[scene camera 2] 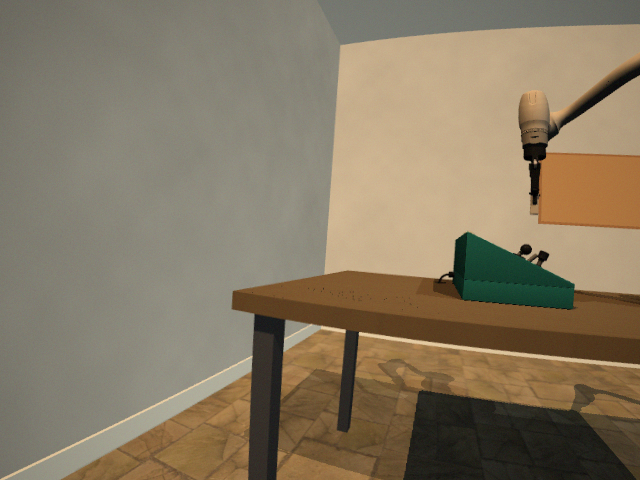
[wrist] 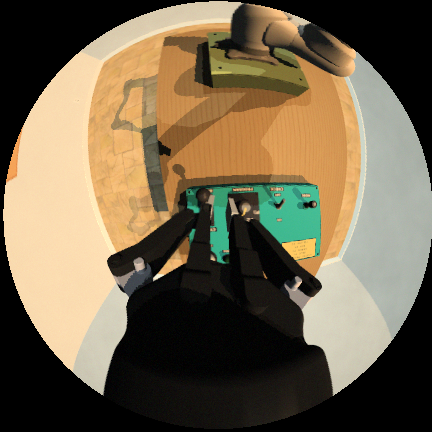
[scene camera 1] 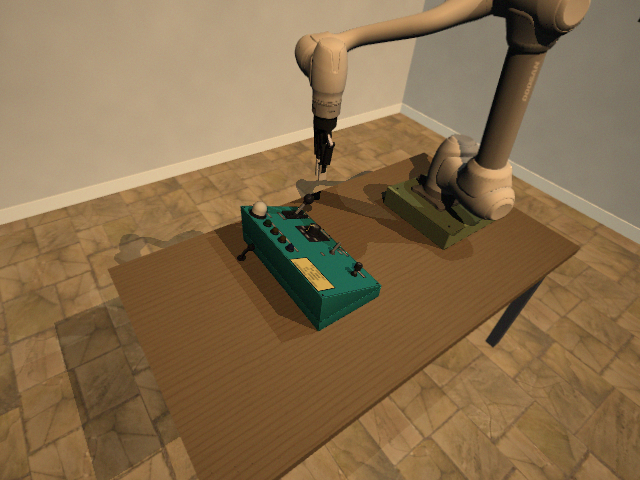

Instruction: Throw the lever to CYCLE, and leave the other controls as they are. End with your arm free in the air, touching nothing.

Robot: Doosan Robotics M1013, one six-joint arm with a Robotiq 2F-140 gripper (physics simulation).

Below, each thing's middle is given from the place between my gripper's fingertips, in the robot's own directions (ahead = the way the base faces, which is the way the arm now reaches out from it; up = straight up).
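My gripper: 150 mm short of teal control box [scene camera 2: 483, 271], 140 mm to the right of it, 170 mm above it.
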